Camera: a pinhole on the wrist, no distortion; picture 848 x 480 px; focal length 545.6 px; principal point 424.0 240.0 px. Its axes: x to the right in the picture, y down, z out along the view. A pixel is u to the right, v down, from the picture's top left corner.
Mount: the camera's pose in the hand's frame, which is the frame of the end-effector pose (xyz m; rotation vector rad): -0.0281 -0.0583 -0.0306 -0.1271 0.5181 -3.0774
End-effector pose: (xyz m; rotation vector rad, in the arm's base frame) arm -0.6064 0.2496 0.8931 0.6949 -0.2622 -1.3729
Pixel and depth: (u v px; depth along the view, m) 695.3 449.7 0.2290
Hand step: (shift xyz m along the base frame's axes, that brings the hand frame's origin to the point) -0.2938 0.0588 0.0249
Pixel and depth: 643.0 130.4 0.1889
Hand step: -0.1798 0.0313 0.0967
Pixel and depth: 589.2 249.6 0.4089
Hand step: -0.3881 -0.0038 0.1867
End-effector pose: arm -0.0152 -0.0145 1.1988 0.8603 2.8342 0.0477
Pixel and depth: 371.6 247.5 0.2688
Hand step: -0.0584 -0.1173 -0.2312
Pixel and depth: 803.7 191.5 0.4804
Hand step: 0.2440 -0.3420 -0.4173
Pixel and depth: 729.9 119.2 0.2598
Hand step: 0.1168 -0.1670 -0.2233
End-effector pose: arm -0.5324 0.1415 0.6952 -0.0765 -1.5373 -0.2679
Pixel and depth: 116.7 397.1 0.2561
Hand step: -0.2149 -0.1795 0.1183
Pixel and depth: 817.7 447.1 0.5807
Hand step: -0.5719 -0.3023 -0.4309
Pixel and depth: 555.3 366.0 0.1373
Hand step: -0.1186 -0.1041 -0.0615
